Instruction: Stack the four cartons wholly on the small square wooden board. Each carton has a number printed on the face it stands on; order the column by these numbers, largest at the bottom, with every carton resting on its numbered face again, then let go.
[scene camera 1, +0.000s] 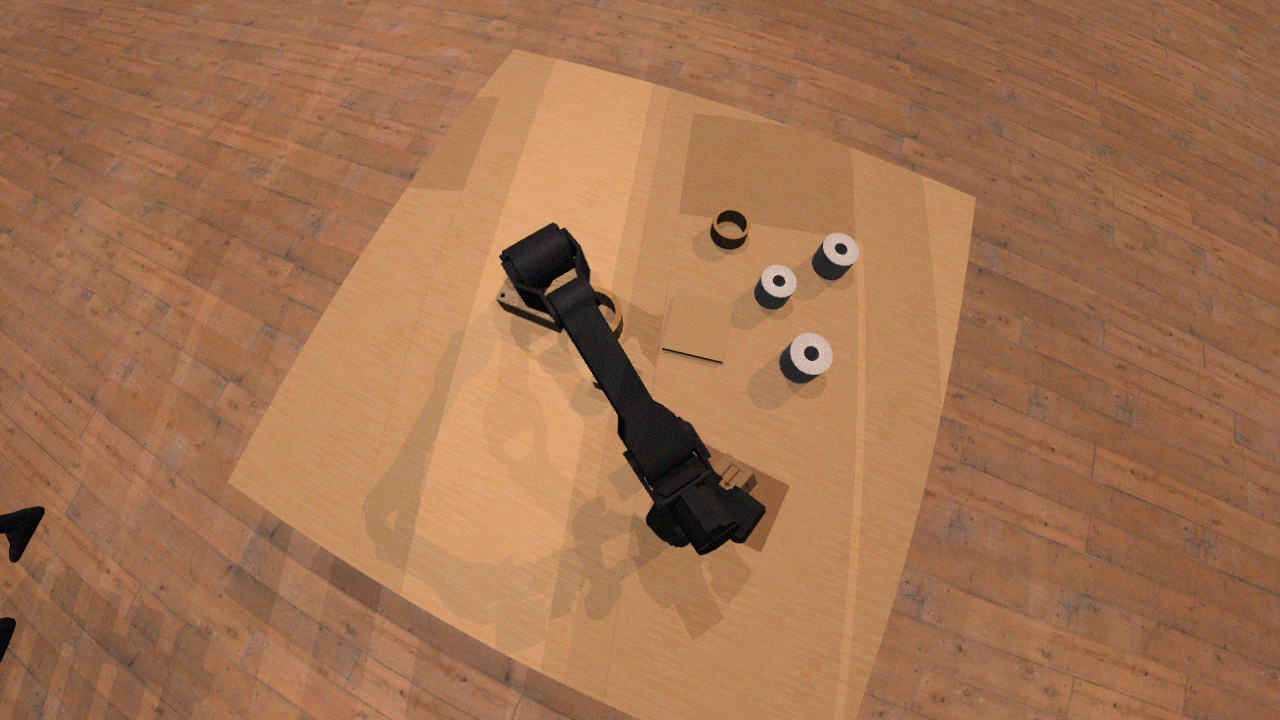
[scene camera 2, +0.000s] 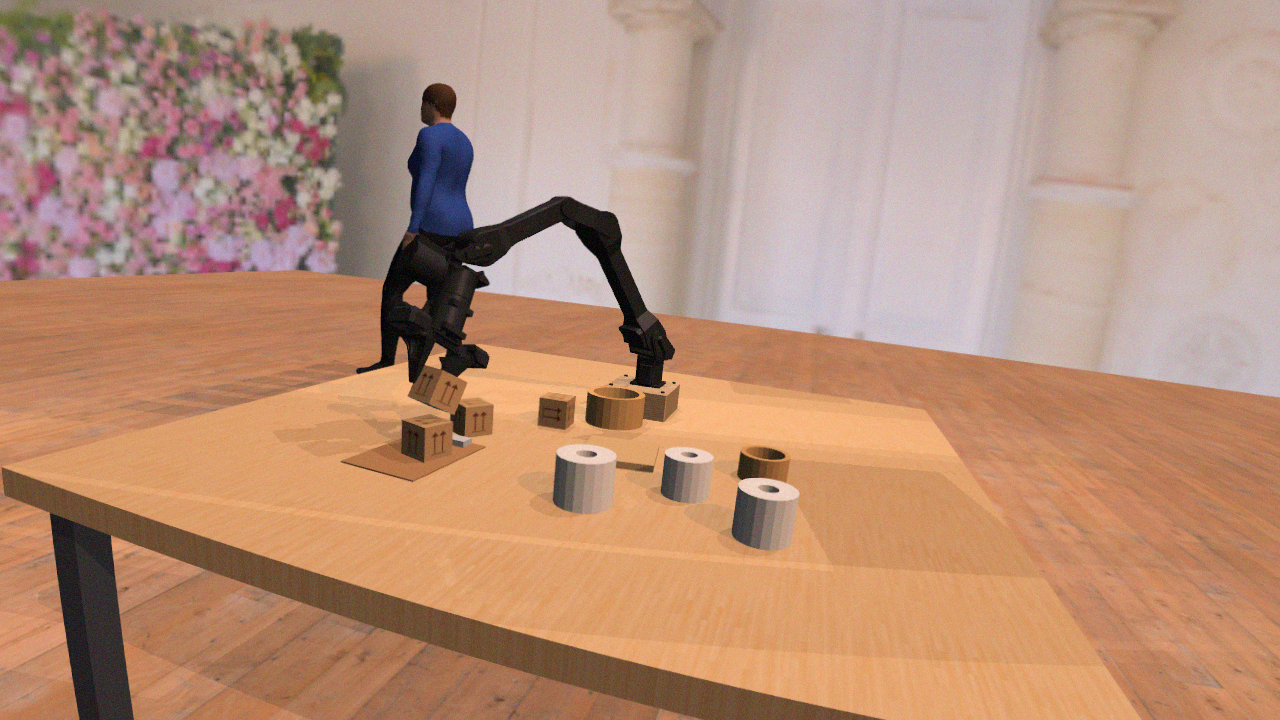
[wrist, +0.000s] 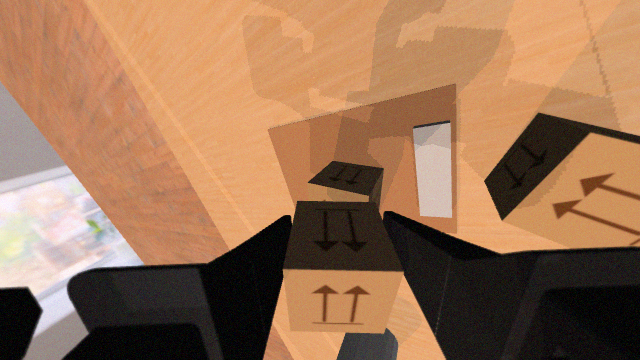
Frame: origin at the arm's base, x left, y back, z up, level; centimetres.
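Where they show: gripper, fingertip midpoint: (scene camera 1: 720, 495) (scene camera 2: 424, 389) (wrist: 337, 220); arm's base, origin of the base link: (scene camera 2: 648, 383).
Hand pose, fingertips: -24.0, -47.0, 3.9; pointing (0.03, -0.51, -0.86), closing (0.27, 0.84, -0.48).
Things, the pixels of their top centre, and the offset from my fingertips, as dx, dy, dz. "spot": a spot on its surface instead.
- brown carton, middle of its top: (wrist: 306, 318) (scene camera 1: 736, 480) (scene camera 2: 438, 366) +2.7, -0.7, +4.2
- second carton, middle of its top: (wrist: 336, 215) (scene camera 2: 427, 420) +2.5, -2.7, -4.0
- brown sheet, middle of its top: (wrist: 346, 178) (scene camera 2: 417, 447) (scene camera 1: 730, 495) +1.0, -3.0, -8.4
- third carton, middle of its top: (wrist: 611, 207) (scene camera 2: 472, 402) +1.9, +11.7, -4.2
- fourth carton, middle of its top: (scene camera 2: 558, 396) +12.3, +25.2, -4.2
- small wooden board, middle of its top: (scene camera 2: 620, 449) (scene camera 1: 699, 326) +28.6, +14.1, -8.4
- pale bar, surface spot: (wrist: 434, 175) spot: +1.4, +4.8, -8.4
- large ring, middle of its top: (scene camera 1: 591, 313) (scene camera 2: 616, 392) +21.2, +33.4, -3.7
- small ring, middle of its top: (scene camera 2: 765, 453) (scene camera 1: 731, 222) +51.9, +16.1, -5.5
My gripper (scene camera 2: 440, 372) (wrist: 337, 220) is shut on a brown carton (scene camera 2: 437, 390) (wrist: 343, 240), which is tilted and hangs close above a second carton (scene camera 1: 737, 472) (scene camera 2: 426, 438) (wrist: 350, 176); whether they touch is unclear. The second carton stands on a brown sheet (scene camera 1: 771, 517) (scene camera 2: 380, 462) (wrist: 287, 145). A third carton (scene camera 2: 474, 417) (wrist: 575, 185) stands beside the sheet. A fourth carton (scene camera 2: 556, 410) stands nearer the arm base, its arrows sideways. The small wooden board (scene camera 1: 698, 324) (scene camera 2: 637, 462) bears no carton. The printed numbers are hidden.
A pale bar (scene camera 2: 460, 440) (wrist: 434, 175) lies on the sheet. A large ring (scene camera 1: 617, 320) (scene camera 2: 614, 411) is by the arm base (scene camera 2: 660, 402). A small ring (scene camera 1: 729, 242) (scene camera 2: 763, 469) and three white rolls (scene camera 1: 838, 264) (scene camera 1: 775, 295) (scene camera 1: 796, 362) stand around the board's far side.
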